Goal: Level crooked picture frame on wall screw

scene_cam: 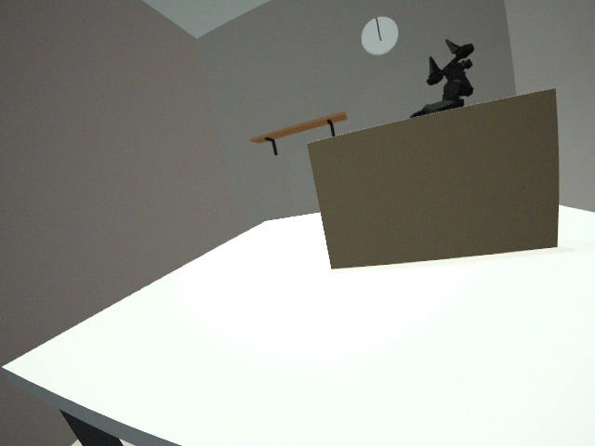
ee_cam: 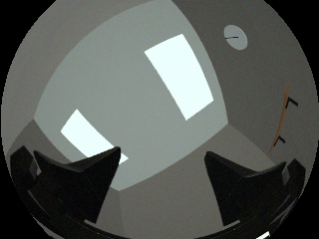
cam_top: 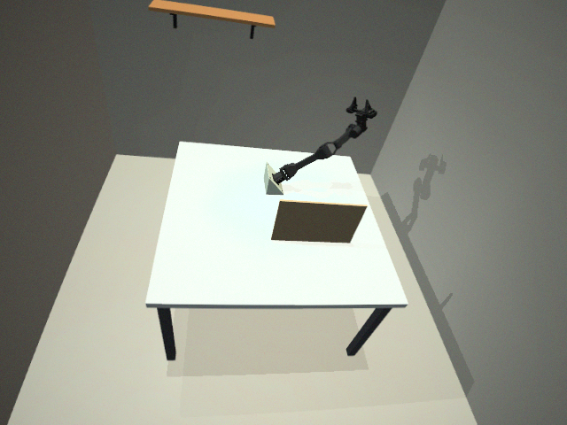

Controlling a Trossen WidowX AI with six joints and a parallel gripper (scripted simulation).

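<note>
The picture frame is 51 cm ahead of my gripper tip, 48 cm below it and 32 cm to the right of it. The rest, counted from my gripper tip: tan wall panel 52 cm ahead, 48 cm below, 30 cm to the right.
</note>
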